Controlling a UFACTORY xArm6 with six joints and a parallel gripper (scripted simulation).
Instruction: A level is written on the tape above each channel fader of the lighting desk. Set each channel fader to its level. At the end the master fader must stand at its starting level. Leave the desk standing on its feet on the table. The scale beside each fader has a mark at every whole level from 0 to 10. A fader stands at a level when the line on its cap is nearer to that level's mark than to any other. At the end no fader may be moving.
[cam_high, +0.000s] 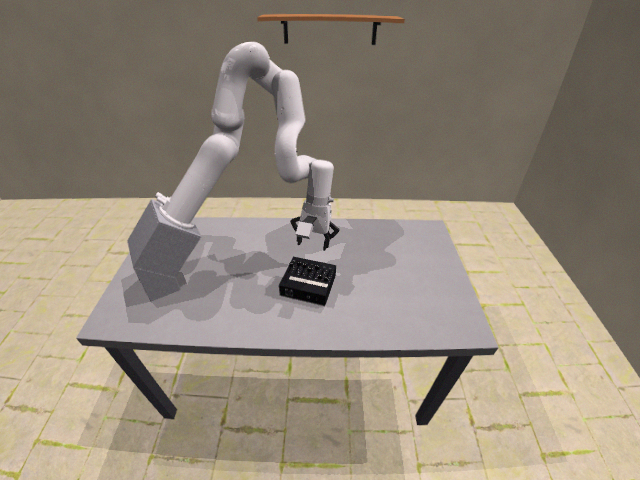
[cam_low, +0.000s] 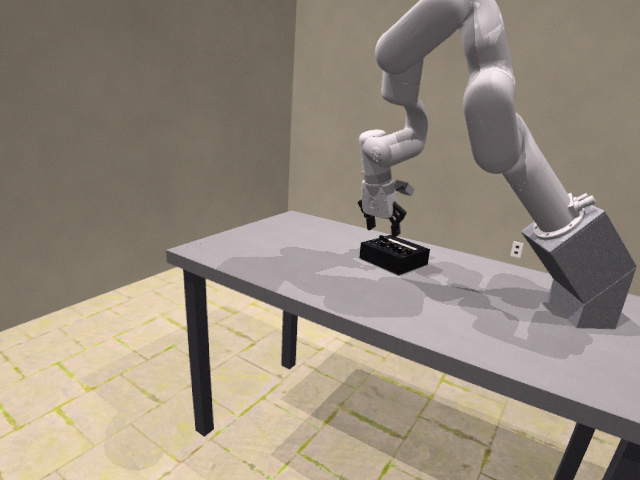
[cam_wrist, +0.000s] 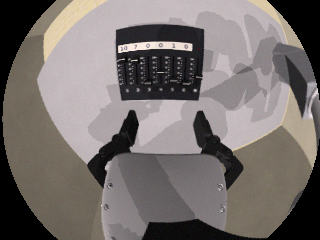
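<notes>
My hand is 4 cm short of the fader cap, 9 cm to the left of it and 6 cm above it. From my hand the other things lie so: fader 6 cm to the right, 6 cm below.
</notes>
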